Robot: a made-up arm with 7 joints. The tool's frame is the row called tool. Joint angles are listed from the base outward. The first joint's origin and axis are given. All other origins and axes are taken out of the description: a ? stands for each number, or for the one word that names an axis. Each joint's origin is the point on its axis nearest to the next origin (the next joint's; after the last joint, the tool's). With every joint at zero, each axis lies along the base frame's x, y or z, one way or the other. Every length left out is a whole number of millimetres.
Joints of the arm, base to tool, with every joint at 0 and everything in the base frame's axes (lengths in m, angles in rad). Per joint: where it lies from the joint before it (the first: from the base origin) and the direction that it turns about. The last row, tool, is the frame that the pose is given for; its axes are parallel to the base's.
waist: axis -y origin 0 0.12 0
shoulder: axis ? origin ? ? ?
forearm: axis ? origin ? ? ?
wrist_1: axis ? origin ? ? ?
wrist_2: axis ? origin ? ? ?
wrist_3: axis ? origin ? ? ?
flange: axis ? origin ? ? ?
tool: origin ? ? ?
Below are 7 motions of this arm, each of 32 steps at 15 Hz.
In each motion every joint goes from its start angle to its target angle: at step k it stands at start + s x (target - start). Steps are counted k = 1, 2, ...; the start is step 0. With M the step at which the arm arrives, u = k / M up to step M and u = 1 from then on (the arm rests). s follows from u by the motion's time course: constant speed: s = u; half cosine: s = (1 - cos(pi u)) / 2; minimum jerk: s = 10 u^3 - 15 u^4 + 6 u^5.
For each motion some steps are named. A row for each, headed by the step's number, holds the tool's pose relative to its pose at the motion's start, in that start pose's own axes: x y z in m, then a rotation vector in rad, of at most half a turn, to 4 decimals.
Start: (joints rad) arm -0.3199 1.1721 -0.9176 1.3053 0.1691 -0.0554 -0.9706
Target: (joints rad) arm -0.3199 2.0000 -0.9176 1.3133 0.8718 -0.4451 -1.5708
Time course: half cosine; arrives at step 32
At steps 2, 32:
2: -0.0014 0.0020 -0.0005 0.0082 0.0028 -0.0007
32: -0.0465 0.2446 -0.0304 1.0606 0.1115 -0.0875

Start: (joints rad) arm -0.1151 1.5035 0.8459 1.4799 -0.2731 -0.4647 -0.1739
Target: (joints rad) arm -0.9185 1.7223 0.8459 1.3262 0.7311 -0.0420 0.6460
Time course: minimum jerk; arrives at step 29
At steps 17, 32:
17: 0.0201 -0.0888 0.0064 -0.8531 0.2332 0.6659
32: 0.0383 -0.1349 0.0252 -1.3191 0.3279 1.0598

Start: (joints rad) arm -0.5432 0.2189 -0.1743 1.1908 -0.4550 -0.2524 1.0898
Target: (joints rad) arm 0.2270 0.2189 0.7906 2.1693 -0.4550 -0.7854 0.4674
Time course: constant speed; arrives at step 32
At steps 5, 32:
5: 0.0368 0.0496 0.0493 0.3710 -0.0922 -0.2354
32: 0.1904 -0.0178 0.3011 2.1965 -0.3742 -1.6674

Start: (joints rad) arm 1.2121 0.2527 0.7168 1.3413 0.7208 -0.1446 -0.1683
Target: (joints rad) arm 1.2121 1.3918 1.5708 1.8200 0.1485 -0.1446 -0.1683
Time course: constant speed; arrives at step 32
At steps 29, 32:
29: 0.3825 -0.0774 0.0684 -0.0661 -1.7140 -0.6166
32: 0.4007 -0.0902 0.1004 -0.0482 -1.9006 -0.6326

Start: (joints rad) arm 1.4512 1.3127 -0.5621 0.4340 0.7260 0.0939 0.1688
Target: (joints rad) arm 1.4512 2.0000 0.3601 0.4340 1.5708 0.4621 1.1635
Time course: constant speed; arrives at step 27
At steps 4, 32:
4: 0.0145 0.0473 0.0177 -0.0409 -0.0641 0.2163
32: 0.0919 0.2473 0.2268 -0.6630 -1.3587 0.6595

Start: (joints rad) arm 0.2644 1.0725 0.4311 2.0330 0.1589 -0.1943 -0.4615
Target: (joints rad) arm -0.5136 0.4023 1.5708 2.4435 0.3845 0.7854 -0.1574
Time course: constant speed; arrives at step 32
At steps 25, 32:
25: 0.0630 0.0855 0.0769 0.2081 0.9458 -0.3247
32: 0.0974 0.1045 0.0872 0.2470 1.2040 -0.4813

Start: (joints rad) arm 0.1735 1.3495 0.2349 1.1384 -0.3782 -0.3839 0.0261
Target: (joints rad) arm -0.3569 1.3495 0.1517 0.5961 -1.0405 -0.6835 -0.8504
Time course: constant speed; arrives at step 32
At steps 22, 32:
22: -0.0559 -0.0842 0.0701 -0.2019 -0.1068 -0.3412
32: -0.0792 -0.0997 0.1170 -0.3480 -0.2340 -0.4038

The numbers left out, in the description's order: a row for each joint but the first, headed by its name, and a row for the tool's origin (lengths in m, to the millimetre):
shoulder: axis +x, xyz 0 0 0
forearm: axis +z, xyz 0 0 -0.212
wrist_1: axis -y, xyz 0 0 0
wrist_2: axis +z, xyz 0 0 -0.213
wrist_3: axis +y, xyz 0 0 0
flange: axis -x, xyz 0 0 0
tool: xyz 0 0 0

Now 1 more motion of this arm.
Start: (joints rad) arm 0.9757 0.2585 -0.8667 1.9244 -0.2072 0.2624 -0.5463
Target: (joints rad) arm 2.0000 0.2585 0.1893 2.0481 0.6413 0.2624 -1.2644
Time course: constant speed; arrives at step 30
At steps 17, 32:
17: 0.1018 0.1676 -0.0851 0.9405 -0.3968 0.4181
32: 0.1927 0.2709 -0.0292 1.3272 -0.7754 1.0822

